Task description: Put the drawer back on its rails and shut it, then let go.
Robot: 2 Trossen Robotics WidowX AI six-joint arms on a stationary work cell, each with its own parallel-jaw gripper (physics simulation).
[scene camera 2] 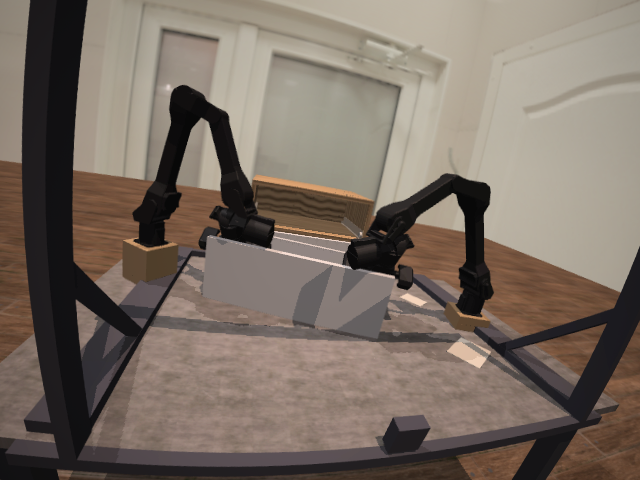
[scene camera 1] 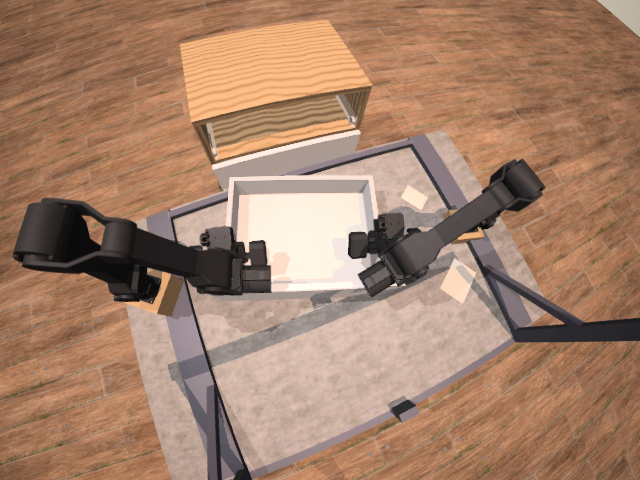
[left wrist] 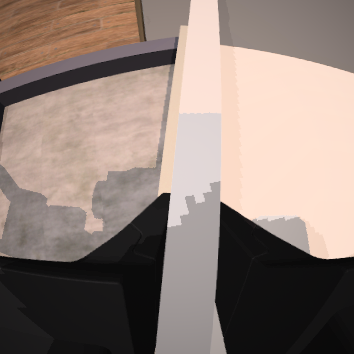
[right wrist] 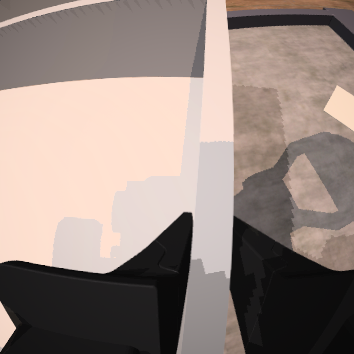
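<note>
The white drawer is outside the cabinet, over the table, with its open side up and its tall front panel facing scene camera 2. Whether its underside touches the table is unclear. My left gripper is shut on the drawer's left side wall, one finger inside and one outside. My right gripper is shut on the right side wall in the same way. The wooden cabinet stands beyond, its upper bay open, with pale rails inside both side walls. The fingertips are hidden in both scene views.
A white lower front panel closes the cabinet below the open bay. The table's dark frame edge runs around the work area, with upright posts near scene camera 2. Two pale patches lie right of the drawer.
</note>
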